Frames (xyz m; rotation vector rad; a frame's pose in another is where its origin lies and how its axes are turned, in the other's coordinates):
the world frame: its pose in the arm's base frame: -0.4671 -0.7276 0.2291 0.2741 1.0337 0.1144
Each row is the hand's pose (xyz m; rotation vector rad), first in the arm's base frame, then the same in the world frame.
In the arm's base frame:
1: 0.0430 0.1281 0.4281 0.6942 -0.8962 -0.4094
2: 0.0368 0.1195 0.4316 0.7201 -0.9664 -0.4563
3: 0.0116 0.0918 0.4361 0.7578 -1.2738 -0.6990
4: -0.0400 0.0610 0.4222 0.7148 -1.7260 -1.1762
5: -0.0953 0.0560 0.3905 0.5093 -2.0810 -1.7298
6: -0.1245 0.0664 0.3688 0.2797 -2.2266 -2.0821
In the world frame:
1: 0.2844 0.8946 0.3884 0.5835 -1.9330 0.0131
2: 0.2765 0.8871 0.3862 0.6394 -2.0014 -0.0053
3: 0.2537 0.8609 0.3714 0.8448 -2.3052 -0.1681
4: 0.2322 0.8256 0.3256 1.1712 -2.7301 -0.6063
5: 0.2292 0.8101 0.2637 -1.0952 2.2867 0.9840
6: 0.2347 0.8130 0.2264 -0.9543 1.9122 1.1563

